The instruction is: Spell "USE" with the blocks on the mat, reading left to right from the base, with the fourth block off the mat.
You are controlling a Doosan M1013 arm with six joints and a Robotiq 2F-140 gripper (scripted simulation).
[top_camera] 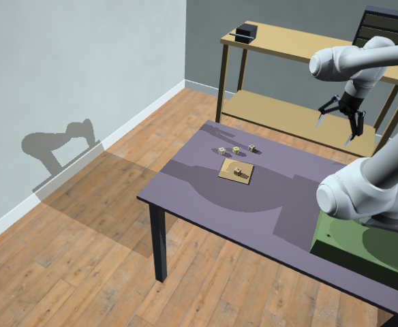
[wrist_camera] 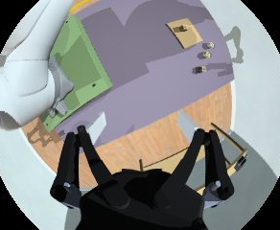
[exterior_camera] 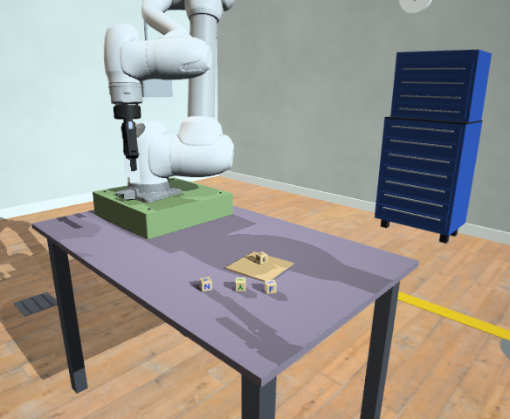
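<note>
The block is 33 cm ahead of my hand, 22 cm below it and 8 cm to the right of it.
</note>
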